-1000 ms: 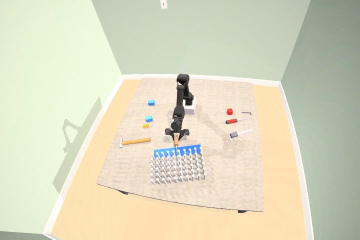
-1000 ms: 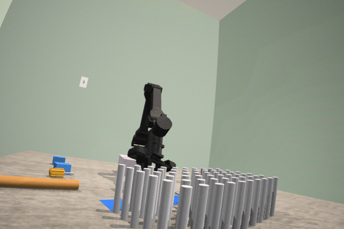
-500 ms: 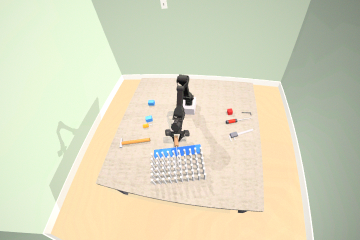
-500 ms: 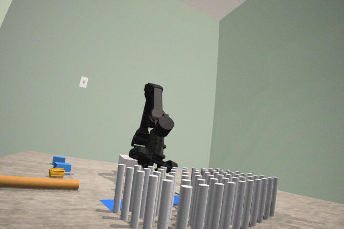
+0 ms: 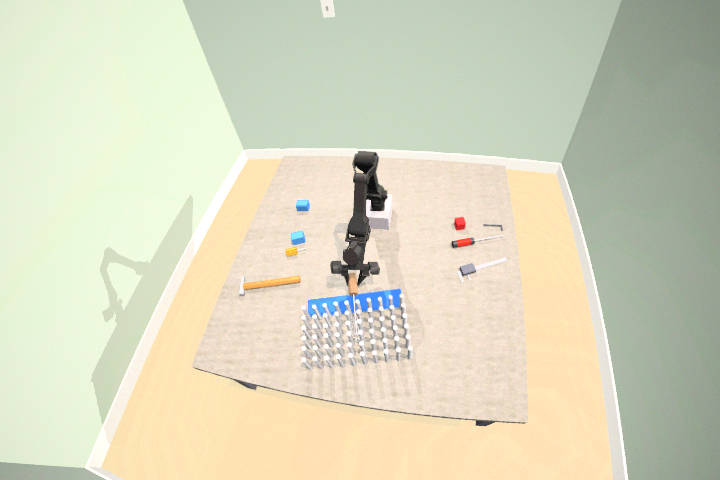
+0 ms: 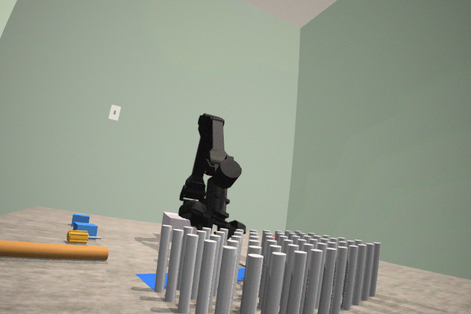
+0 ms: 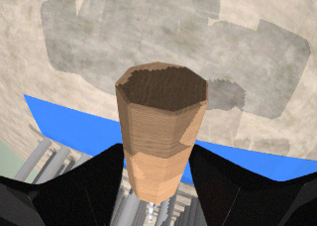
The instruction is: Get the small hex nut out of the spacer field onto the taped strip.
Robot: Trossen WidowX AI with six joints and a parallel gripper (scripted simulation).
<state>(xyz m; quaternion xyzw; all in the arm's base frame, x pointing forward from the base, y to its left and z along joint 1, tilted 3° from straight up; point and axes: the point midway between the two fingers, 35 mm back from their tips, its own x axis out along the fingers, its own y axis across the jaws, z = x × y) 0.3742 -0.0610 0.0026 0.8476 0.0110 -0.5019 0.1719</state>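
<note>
Now: gripper tip 60 mm short of the blue taped strip, 40 mm above it and 10 mm to the right of it. From my gripper tip the other things lie so: red block (440 mm to the left, 350 mm behind, 20 mm below); then hex key (630 mm to the left, 360 mm behind, 30 mm below); then yellow-handled tool (300 mm to the right, 170 mm behind, 20 mm below).
</note>
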